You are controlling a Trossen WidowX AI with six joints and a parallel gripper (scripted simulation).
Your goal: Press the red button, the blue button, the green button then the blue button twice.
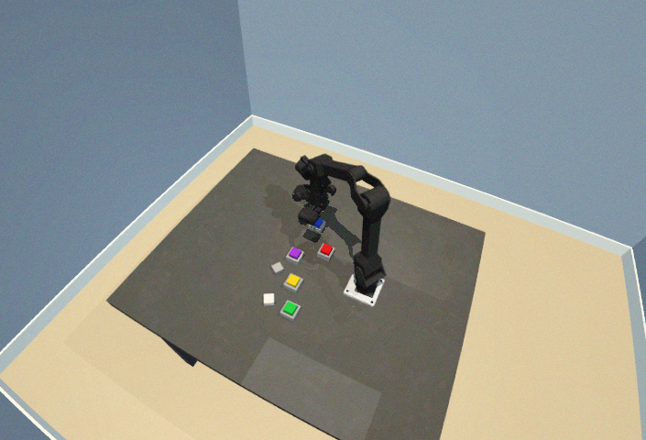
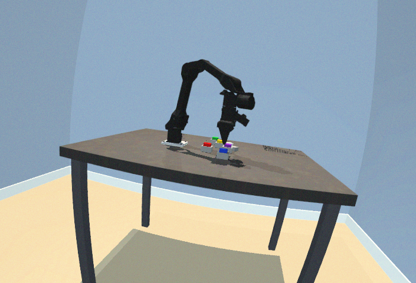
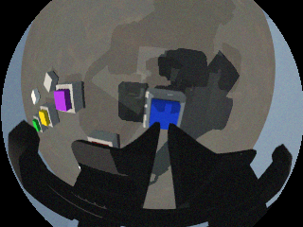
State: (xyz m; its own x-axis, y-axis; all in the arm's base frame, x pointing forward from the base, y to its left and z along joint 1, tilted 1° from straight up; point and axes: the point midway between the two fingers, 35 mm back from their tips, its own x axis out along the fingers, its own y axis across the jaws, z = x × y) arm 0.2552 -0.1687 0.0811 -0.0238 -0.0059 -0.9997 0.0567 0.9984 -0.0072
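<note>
The blue button lies 3 cm below my gripper tip. The rest, counted from my gripper tip: red button: 8 cm behind, 10 cm to the left, 3 cm below; grey block: 5 cm ahead, 23 cm to the left, 5 cm below; purple button: 2 cm ahead, 16 cm to the left, 3 cm below.
</note>
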